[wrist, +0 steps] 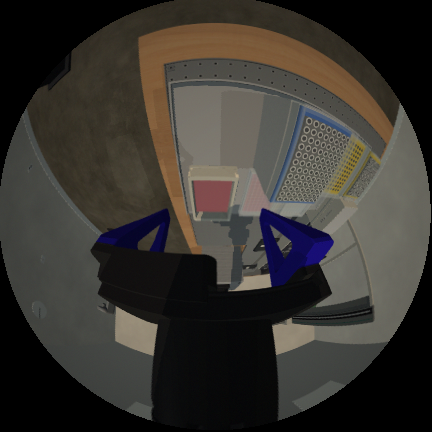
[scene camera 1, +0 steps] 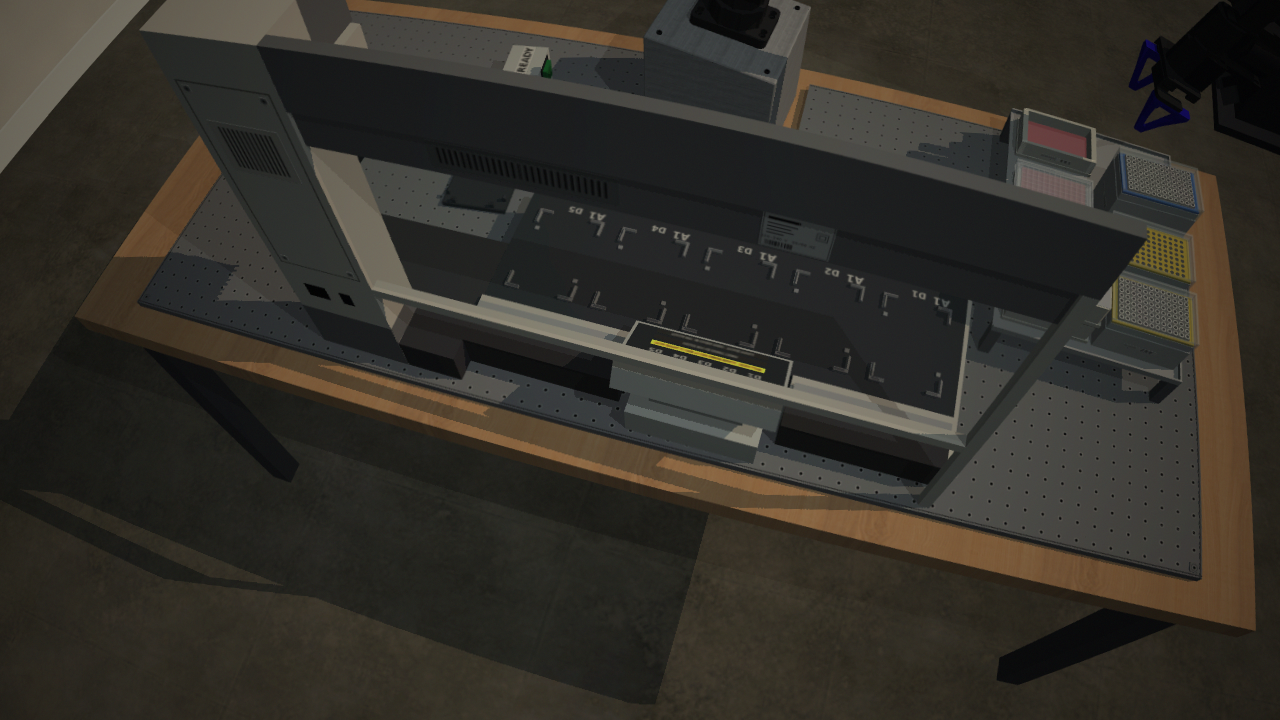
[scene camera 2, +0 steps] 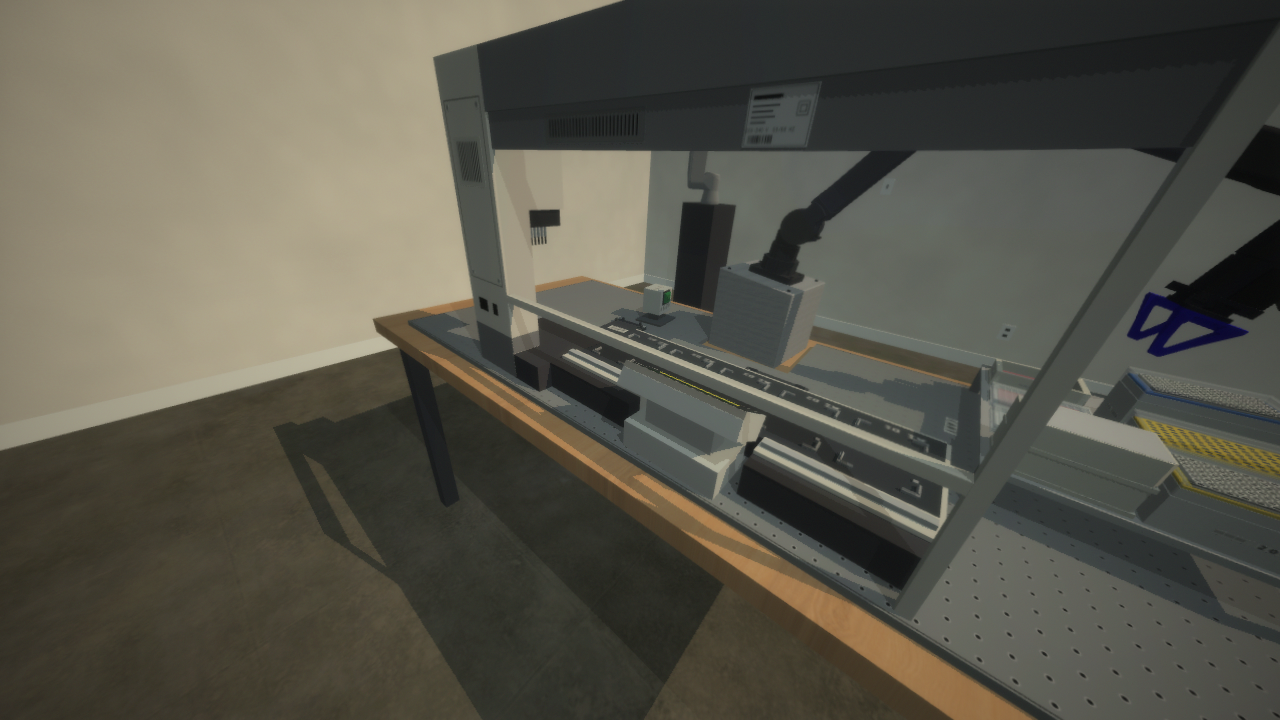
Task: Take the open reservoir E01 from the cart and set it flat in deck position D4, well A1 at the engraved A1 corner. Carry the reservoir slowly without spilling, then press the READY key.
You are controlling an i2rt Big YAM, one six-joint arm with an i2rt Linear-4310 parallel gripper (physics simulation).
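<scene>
The open reservoir [scene camera 1: 1058, 141] [wrist: 213, 196], a pale tray with pink liquid, sits upright at a corner of the cart [wrist: 200, 110]. My gripper [scene camera 1: 1136, 107] [scene camera 2: 1143, 345] [wrist: 214, 213] is open and empty, its blue fingers raised clear of the reservoir. In the wrist view the reservoir appears between and beyond the fingertips. Deck position D4 [scene camera 1: 642, 273] is bare between its corner brackets, with the engraved A1 by its upper right bracket in scene camera 1. The READY box [scene camera 1: 526, 60] [scene camera 2: 657, 299] with its green key [scene camera 1: 546, 67] [scene camera 2: 666, 297] stands behind the deck.
A pink-topped plate [scene camera 1: 1053, 183] [wrist: 255, 195] is next to the reservoir. A blue-rimmed tip rack [scene camera 1: 1160, 181] [wrist: 315, 160] and yellow racks [scene camera 1: 1163, 253] share the cart. The gantry beam [scene camera 1: 626, 134] [scene camera 2: 895, 71] spans above the deck; a slanted post [scene camera 1: 1011, 394] [scene camera 2: 1074, 313] stands at its end.
</scene>
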